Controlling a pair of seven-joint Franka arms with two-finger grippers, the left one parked.
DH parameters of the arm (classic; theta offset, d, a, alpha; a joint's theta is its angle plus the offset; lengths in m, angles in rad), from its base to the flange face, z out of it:
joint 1: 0 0.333 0 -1.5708
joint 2: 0 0 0 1.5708
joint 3: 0 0.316 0.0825 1.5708
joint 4: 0 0 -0.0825 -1.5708
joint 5: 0 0.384 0 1.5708
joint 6: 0 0 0.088 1.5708
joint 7: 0 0.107 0 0
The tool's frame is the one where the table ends.
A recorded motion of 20 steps. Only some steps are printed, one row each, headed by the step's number.
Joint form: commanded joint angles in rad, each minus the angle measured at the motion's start. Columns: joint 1, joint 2, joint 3, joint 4, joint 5, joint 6, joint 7.
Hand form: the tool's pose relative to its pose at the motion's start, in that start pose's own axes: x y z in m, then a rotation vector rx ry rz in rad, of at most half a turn. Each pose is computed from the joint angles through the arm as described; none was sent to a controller.
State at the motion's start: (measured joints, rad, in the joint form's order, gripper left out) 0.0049 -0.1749 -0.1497 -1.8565 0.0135 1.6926 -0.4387
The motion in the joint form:
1: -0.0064 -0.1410 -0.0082 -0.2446 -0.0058 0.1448 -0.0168
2: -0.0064 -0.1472 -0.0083 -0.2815 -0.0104 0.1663 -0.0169
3: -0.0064 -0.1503 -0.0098 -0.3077 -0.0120 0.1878 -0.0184
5: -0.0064 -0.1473 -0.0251 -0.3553 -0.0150 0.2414 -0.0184
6: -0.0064 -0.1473 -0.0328 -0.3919 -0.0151 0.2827 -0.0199
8: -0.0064 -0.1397 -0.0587 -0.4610 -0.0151 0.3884 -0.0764
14: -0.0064 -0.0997 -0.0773 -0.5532 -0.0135 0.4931 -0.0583
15: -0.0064 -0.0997 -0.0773 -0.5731 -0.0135 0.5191 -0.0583
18: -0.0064 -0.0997 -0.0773 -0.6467 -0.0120 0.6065 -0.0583
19: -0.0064 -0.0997 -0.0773 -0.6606 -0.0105 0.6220 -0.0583
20: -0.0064 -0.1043 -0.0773 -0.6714 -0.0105 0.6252 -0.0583
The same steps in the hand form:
1: -0.0406 -0.0074 0.0366 -0.0021 0.0432 -0.0070
2: -0.0437 -0.0085 0.0496 -0.0013 0.0333 -0.0084
3: -0.0456 -0.0085 0.0589 -0.0011 0.0315 -0.0090
5: -0.0494 -0.0019 0.0785 -0.0014 0.0347 0.0048
6: -0.0524 0.0006 0.0923 -0.0016 0.0398 0.0107
8: -0.0583 0.0110 0.1192 -0.0114 0.0678 -0.0203
14: -0.0665 0.0152 0.1708 0.0001 0.0434 0.0184
15: -0.0684 0.0140 0.1775 -0.0028 0.0487 0.0184
18: -0.0772 0.0084 0.2026 -0.0085 0.0613 0.0195
19: -0.0791 0.0072 0.2073 -0.0083 0.0633 0.0206
20: -0.0816 0.0056 0.2098 -0.0059 0.0610 0.0203

